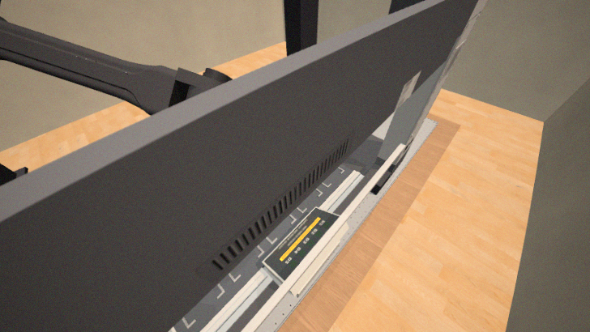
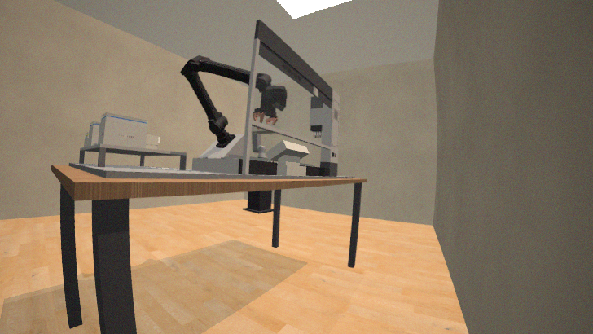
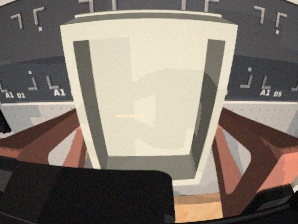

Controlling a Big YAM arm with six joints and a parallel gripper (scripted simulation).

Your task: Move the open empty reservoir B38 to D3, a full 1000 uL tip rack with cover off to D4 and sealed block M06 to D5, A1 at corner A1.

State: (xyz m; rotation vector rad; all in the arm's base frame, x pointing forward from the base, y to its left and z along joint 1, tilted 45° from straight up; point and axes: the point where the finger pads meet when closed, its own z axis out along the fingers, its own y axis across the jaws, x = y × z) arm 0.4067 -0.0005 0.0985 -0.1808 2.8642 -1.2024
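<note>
My hand is 10 mm above the cream one-well reservoir. From my hand the other things lie so: regrip nest rg 160 mm behind, 20 mm to the right, 220 mm below; then rg label 160 mm behind, 20 mm to the right, 210 mm below; then gantry beam 180 mm ahead, 60 mm to the left, 290 mm above.
</note>
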